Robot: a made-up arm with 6 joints. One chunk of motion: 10 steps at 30 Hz.
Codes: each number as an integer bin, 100 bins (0 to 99) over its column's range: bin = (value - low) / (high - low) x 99, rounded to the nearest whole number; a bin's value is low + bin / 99 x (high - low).
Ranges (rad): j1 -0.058..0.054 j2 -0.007..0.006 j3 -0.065..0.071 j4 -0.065..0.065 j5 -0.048..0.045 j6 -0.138..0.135
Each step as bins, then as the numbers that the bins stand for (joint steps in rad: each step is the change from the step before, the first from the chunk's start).
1 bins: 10 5 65 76 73 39
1 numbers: -0.04669 -0.00634 0.02429 0.03480 0.02058 -0.03045
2 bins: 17 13 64 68 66 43
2 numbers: -0.03877 -0.00529 0.02292 0.02429 0.01400 -0.01942
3 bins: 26 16 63 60 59 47
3 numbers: -0.02859 -0.00490 0.02155 0.01379 0.00742 -0.00839
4 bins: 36 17 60 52 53 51
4 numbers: -0.01727 -0.00477 0.01742 0.00328 0.00179 0.00264
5 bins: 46 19 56 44 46 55
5 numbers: -0.00596 -0.00451 0.01193 -0.00722 -0.00479 0.01367
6 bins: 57 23 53 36 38 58
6 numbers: 0.00648 -0.00398 0.00781 -0.01773 -0.01230 0.02194
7 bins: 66 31 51 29 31 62
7 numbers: 0.01667 -0.00293 0.00506 -0.02692 -0.01888 0.03297
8 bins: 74 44 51 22 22 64
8 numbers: 0.02572 -0.00122 0.00506 -0.03611 -0.02733 0.03848
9 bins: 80 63 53 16 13 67
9 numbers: 0.03251 0.00127 0.00781 -0.04399 -0.03579 0.04676
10 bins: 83 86 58 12 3 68
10 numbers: 0.03590 0.00429 0.01468 -0.04924 -0.04518 0.04952
